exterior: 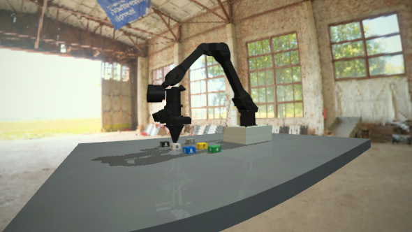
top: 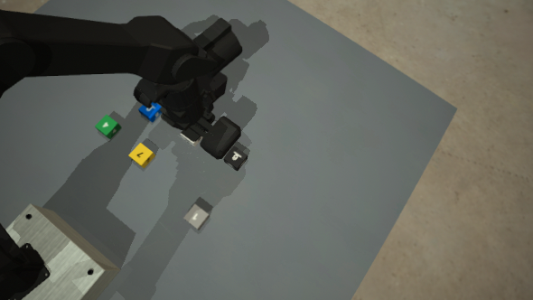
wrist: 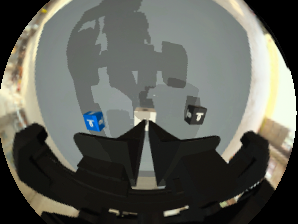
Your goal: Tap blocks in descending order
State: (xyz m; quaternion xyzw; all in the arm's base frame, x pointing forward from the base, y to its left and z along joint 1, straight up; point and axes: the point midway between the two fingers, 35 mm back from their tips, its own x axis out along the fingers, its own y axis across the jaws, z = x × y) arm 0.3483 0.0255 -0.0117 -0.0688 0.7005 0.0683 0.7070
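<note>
The white block is 1 cm below my gripper tip. The rest, counted from my gripper tip: blue block (3 cm behind, 10 cm to the left, 1 cm below); then yellow block (10 cm behind, 3 cm to the left, 1 cm below); then black block (3 cm ahead, 9 cm to the right, 1 cm below).
</note>
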